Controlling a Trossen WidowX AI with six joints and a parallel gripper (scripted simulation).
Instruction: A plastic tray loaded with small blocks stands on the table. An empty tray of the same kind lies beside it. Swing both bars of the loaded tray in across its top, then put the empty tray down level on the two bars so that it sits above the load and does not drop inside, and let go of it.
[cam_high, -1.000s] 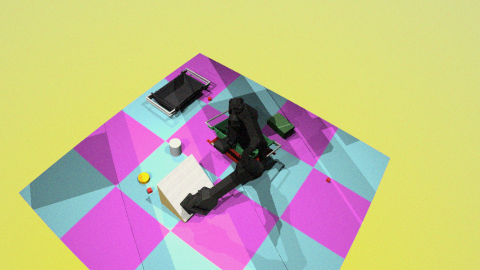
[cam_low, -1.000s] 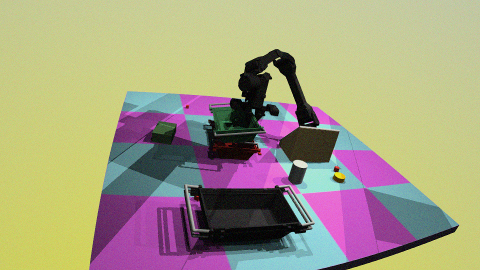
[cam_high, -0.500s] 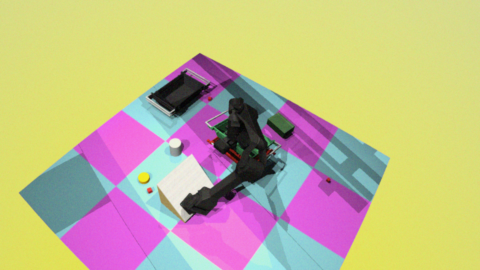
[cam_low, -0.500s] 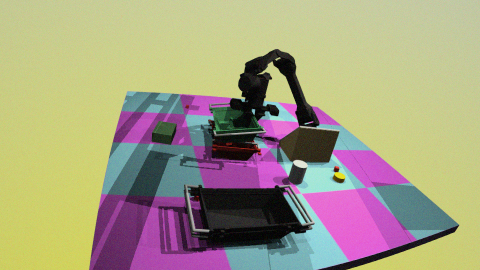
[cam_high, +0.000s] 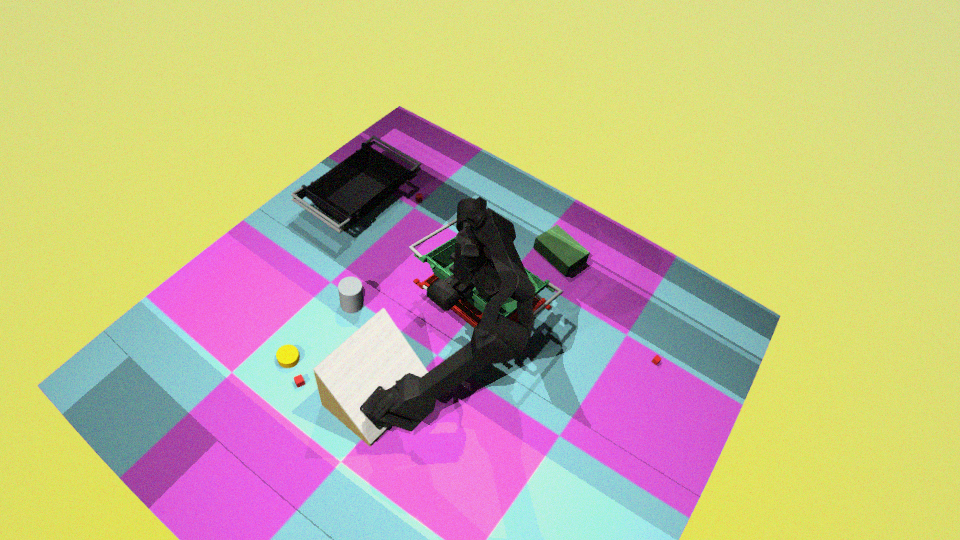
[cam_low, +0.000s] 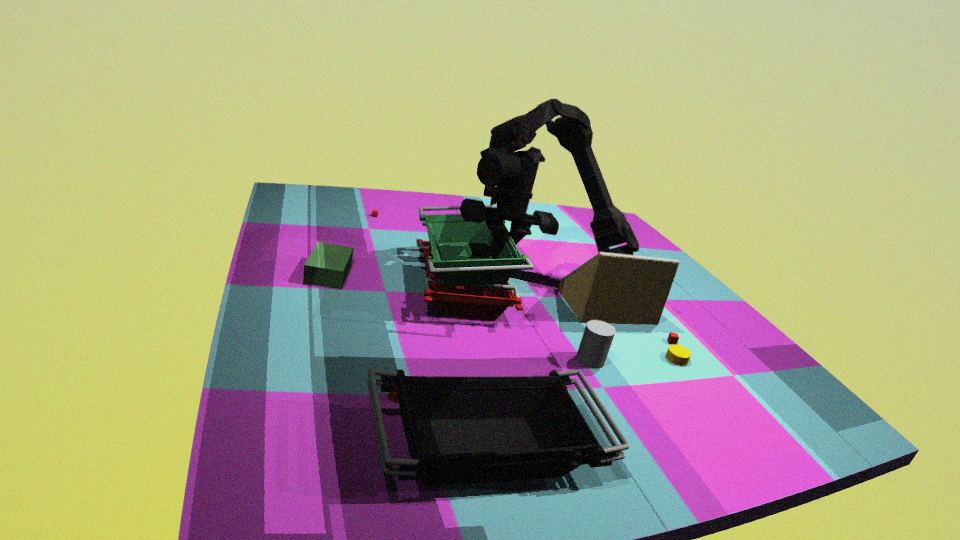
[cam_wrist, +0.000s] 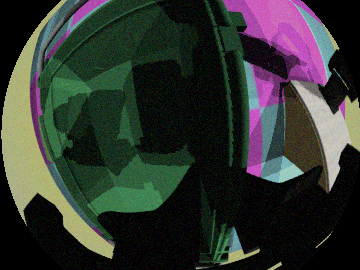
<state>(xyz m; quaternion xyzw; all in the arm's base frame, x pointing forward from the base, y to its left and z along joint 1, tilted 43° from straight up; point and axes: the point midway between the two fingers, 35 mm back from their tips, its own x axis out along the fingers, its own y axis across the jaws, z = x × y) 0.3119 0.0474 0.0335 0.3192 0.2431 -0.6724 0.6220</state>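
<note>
Now: gripper tip 70 mm short of the green tray, 20 mm below it and 10 mm to the left of it. Also, from my gripper tip: green block (330 mm ahead, 80 mm to the right, 70 mm below); then grey cylinder (230 mm to the left, 120 mm behind, 60 mm below); then yellow disc (330 mm behind, 240 mm to the left, 80 mm below).
</note>
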